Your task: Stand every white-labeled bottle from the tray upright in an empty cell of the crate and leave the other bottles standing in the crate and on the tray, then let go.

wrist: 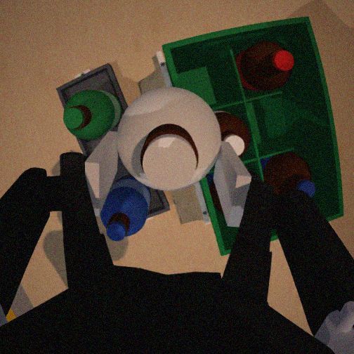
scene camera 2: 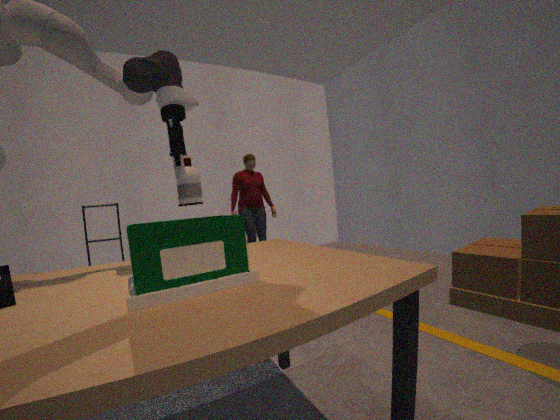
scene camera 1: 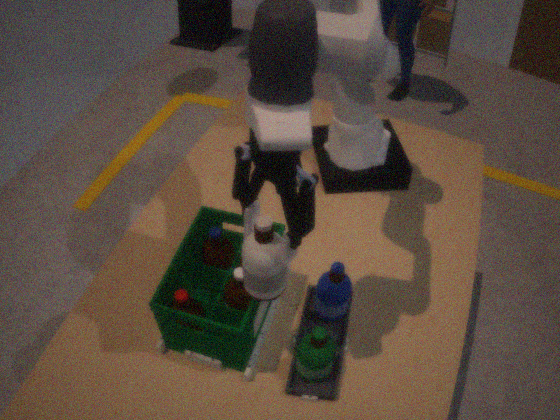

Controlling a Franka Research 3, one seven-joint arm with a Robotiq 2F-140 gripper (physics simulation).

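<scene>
My gripper [scene camera 1: 272, 230] [scene camera 2: 181, 162] [wrist: 166, 155] is shut on the white-labeled bottle [scene camera 1: 265, 272] [scene camera 2: 190, 185] [wrist: 170, 110], which hangs nearly upright above the green crate's [scene camera 1: 205, 337] [scene camera 2: 145, 265] [wrist: 235, 32] tray-side wall. Bottles with a red cap [scene camera 1: 181, 296] [wrist: 284, 60], white cap [scene camera 1: 238, 273] [wrist: 234, 145] and blue cap [scene camera 1: 216, 232] [wrist: 306, 188] stand in the crate. Another, beside the blue-capped one, is mostly hidden by a finger in the wrist view. Two cells look empty there. A blue bottle [scene camera 1: 334, 295] [wrist: 125, 206] and a green bottle [scene camera 1: 316, 355] [wrist: 92, 114] stand on the tray [scene camera 1: 312, 392] [wrist: 95, 82].
A pale rail [scene camera 1: 262, 335] [wrist: 162, 65] runs along the crate's side facing the tray. The robot's black base plate [scene camera 1: 360, 181] is at the back of the table [scene camera 1: 390, 380] [scene camera 2: 340, 285]. A person in red [scene camera 2: 250, 190] stands beyond the table.
</scene>
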